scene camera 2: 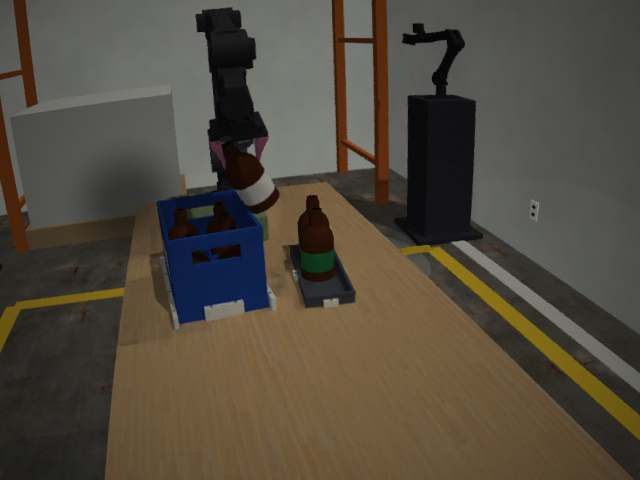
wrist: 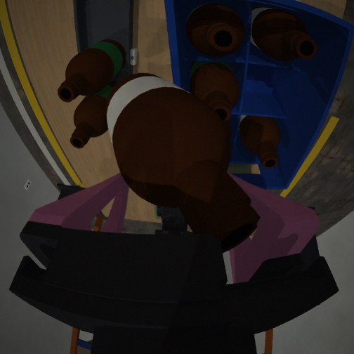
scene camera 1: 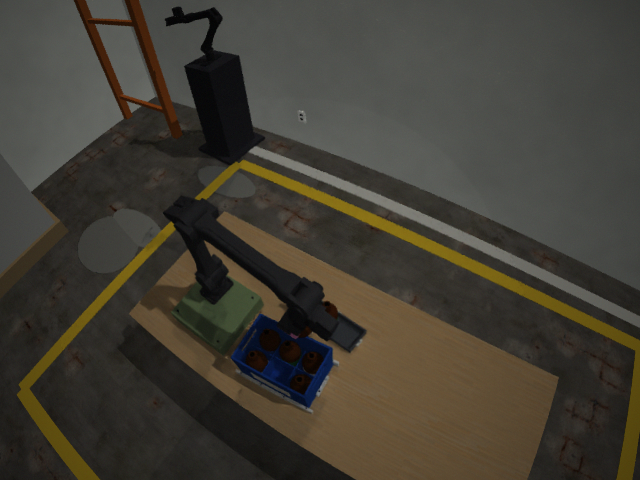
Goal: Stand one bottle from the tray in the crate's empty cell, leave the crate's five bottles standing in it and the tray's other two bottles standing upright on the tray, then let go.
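Pixels of known places: gripper, fingertip midpoint: (scene camera 2: 241, 164); arm's base, link origin: (scene camera 1: 216, 288).
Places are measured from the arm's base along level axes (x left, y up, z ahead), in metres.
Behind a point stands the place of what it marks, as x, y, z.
Observation:
My gripper (scene camera 2: 240, 163) {0.012, 0.194, 0.407} (wrist: 173, 178) is shut on a brown bottle with a white label (scene camera 2: 248, 175) {0.021, 0.185, 0.464} (wrist: 165, 135). The bottle is strongly tilted between the pink fingers, its neck toward one finger and its base swung toward the tray side. It hangs beyond the far end of the blue crate (scene camera 1: 319, 377) {-0.056, 0.043, 0.541} (scene camera 2: 222, 289) {-0.054, -0.017, 0.540} (wrist: 310, 100), partly hidden by the arm in scene camera 1. Several brown bottles stand in the crate around one empty cell (scene camera 1: 279, 369) {-0.094, -0.066, 0.384} (wrist: 265, 95). Two green-labelled bottles, one in front (scene camera 2: 316, 240) {0.154, 0.027, 0.451} (wrist: 92, 67) and one behind (scene camera 2: 305, 222) {0.149, 0.033, 0.353} (wrist: 90, 117), stand upright on the dark tray (scene camera 1: 355, 330) {0.193, -0.070, 0.519} (scene camera 2: 343, 297) {0.184, -0.060, 0.556}.
The green arm base (scene camera 1: 222, 312) {-0.061, -0.005, 0.089} stands close behind the crate on the wooden table (scene camera 1: 439, 392) {0.153, -0.075, 0.908} (scene camera 2: 310, 387) {0.065, -0.075, 0.810}. White brackets (scene camera 2: 223, 310) {-0.057, -0.057, 0.553} edge the crate's foot. The tray lies beside the crate with a narrow gap. A black pedestal (scene camera 1: 219, 103) (scene camera 2: 439, 165) with another arm stands beyond the table.

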